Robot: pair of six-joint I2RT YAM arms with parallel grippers.
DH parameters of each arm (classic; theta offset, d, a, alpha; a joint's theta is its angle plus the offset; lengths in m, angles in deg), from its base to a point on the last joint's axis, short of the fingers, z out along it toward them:
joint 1: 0 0.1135 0.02 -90
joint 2: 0 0 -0.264 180
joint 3: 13.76 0 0.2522 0
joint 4: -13.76 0 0.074 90
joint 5: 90 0 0 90
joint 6: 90 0.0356 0 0
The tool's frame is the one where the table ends.
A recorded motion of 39 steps. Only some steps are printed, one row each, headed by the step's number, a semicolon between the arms.
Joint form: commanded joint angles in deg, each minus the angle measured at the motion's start. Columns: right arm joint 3, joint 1, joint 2, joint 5, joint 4, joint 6; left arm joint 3, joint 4, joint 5, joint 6, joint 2, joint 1.
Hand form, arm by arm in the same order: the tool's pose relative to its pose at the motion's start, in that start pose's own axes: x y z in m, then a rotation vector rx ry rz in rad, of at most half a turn. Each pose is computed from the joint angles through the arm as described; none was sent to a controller.
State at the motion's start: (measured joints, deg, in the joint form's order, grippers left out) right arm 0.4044 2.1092 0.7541 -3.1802 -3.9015 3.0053; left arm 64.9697 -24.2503 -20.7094 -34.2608 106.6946 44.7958
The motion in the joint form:
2: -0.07 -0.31 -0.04 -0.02 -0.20 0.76; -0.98 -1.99 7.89 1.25 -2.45 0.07
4: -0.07 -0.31 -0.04 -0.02 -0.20 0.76; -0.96 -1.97 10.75 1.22 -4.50 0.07
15: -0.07 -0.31 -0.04 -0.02 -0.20 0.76; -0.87 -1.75 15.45 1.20 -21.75 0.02
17: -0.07 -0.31 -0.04 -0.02 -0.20 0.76; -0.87 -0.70 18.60 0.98 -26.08 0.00
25: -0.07 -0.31 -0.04 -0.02 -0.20 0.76; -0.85 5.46 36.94 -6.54 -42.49 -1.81
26: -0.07 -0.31 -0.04 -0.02 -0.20 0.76; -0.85 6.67 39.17 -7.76 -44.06 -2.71
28: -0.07 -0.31 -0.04 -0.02 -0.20 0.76; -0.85 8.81 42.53 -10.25 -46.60 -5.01
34: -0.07 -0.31 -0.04 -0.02 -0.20 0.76; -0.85 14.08 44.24 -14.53 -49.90 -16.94
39: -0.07 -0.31 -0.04 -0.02 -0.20 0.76; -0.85 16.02 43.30 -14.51 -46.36 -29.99
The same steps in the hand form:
2: 0.0007 -0.0006 0.0000 0.0053 0.0037 0.0139; 0.0041 0.0022 -0.0107 0.1092 0.0835 0.0233
4: 0.0007 -0.0006 0.0000 0.0053 0.0037 0.0139; 0.0000 0.0023 -0.0219 0.1702 0.0819 0.0129
15: 0.0007 -0.0006 0.0000 0.0053 0.0037 0.0139; -0.0277 0.0228 -0.1173 0.4030 -0.1236 -0.0549
17: 0.0007 -0.0006 0.0000 0.0053 0.0037 0.0139; -0.0316 0.0290 -0.1424 0.4998 -0.1724 -0.0683
25: 0.0007 -0.0006 0.0000 0.0053 0.0037 0.0139; -0.0267 0.0547 -0.2456 1.0113 -0.2793 -0.1139
26: 0.0007 -0.0006 0.0000 0.0053 0.0037 0.0139; -0.0235 0.0559 -0.2575 1.0812 -0.2819 -0.1058
28: 0.0007 -0.0006 0.0000 0.0053 0.0037 0.0139; -0.0161 0.0565 -0.2781 1.2030 -0.2756 -0.0878
34: 0.0007 -0.0006 0.0000 0.0053 0.0037 0.0139; 0.0142 0.0414 -0.3225 1.4551 -0.2214 0.0049
39: 0.0007 -0.0006 0.0000 0.0053 0.0037 0.0139; 0.0508 0.0037 -0.3356 1.5596 -0.0775 0.1520

